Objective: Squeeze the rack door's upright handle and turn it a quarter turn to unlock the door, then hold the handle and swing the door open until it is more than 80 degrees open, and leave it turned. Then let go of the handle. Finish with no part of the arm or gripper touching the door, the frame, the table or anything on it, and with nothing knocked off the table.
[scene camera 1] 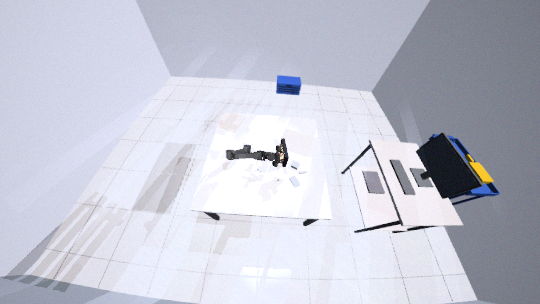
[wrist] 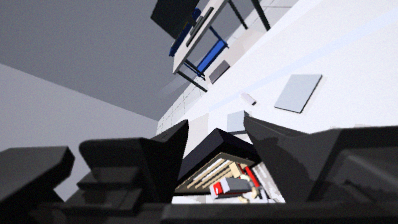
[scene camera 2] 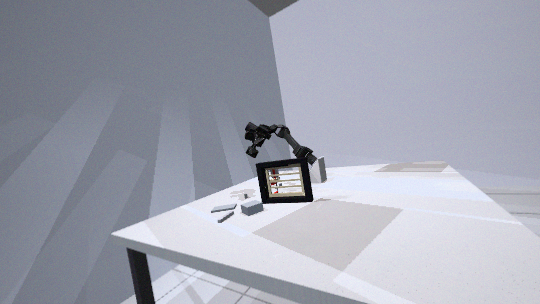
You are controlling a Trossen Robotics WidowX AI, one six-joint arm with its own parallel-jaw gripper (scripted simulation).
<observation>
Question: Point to a flat grey plate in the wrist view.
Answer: At 299,88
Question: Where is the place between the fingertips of my gripper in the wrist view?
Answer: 215,121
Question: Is my gripper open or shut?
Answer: Open.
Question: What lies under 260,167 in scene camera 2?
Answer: A rack.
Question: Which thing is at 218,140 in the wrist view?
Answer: A rack.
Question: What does my gripper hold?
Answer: Nothing.
</observation>
